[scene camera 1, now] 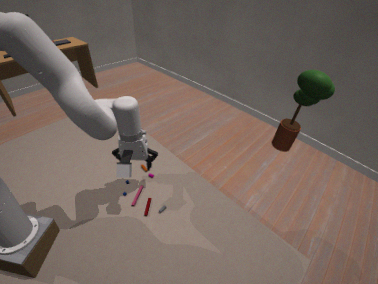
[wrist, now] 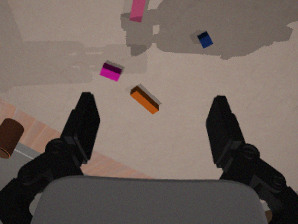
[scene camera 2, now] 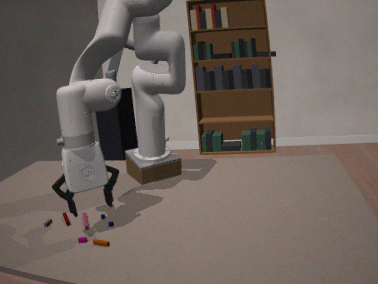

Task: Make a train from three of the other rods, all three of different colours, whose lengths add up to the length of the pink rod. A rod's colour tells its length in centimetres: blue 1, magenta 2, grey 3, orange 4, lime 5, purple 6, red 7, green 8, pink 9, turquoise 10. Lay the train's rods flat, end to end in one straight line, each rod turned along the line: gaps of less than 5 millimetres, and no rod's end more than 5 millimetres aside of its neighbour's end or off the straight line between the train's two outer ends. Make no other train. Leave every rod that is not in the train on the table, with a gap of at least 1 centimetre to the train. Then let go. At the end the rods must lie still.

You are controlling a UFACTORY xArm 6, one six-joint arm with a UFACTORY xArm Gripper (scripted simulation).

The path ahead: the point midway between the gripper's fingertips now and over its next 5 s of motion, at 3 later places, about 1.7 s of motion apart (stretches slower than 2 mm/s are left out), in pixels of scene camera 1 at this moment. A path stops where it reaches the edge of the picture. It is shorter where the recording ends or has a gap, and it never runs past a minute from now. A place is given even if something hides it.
My gripper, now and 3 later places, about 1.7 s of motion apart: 137, 167; 154, 198; 149, 167; 150, 174
